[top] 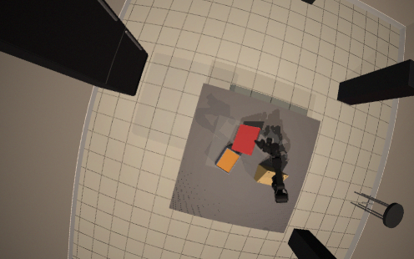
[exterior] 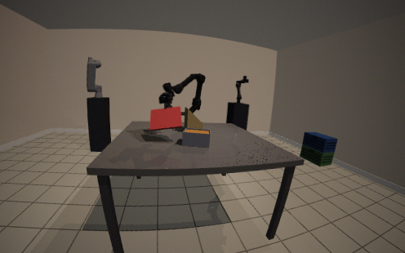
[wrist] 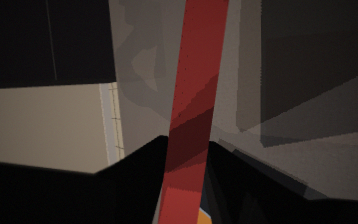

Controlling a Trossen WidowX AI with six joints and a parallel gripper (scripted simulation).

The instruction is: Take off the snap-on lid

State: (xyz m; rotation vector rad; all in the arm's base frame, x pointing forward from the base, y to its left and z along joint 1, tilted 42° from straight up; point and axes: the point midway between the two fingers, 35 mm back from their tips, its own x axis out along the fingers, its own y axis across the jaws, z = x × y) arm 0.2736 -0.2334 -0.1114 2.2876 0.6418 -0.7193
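Right now the red lid is 60 mm ahead of my gripper tip and 50 mm below it. The rest, counted from my gripper tip: storage box (140 mm ahead, 230 mm to the left, 180 mm below).
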